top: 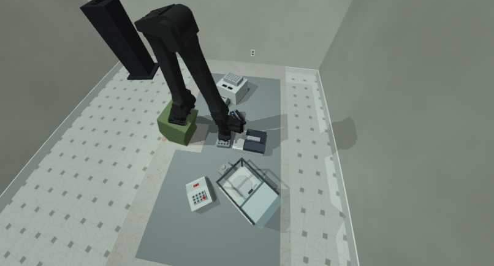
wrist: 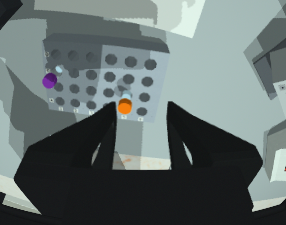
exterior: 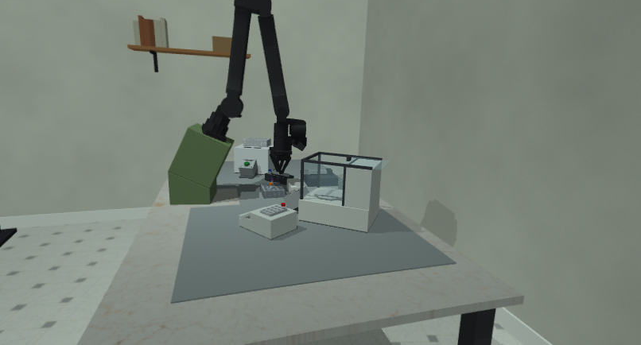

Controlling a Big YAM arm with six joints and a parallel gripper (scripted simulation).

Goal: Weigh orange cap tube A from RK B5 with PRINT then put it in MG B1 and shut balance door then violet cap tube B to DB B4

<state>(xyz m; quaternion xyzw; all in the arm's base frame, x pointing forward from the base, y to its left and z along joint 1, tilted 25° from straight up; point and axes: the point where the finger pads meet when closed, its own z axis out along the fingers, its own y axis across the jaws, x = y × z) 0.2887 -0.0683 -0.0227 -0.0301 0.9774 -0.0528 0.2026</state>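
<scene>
My hand is 2 cm past the tube rack RK, 4 cm to the right of it and 9 cm above it. The rest, counted from my hand: magnet block MG: 6 cm ahead, 21 cm to the left, 9 cm below; then spectrophotometer SP: 15 cm ahead, 1 cm to the left, 4 cm below; then tube B: 1 cm behind, 9 cm to the left, 8 cm below.
</scene>
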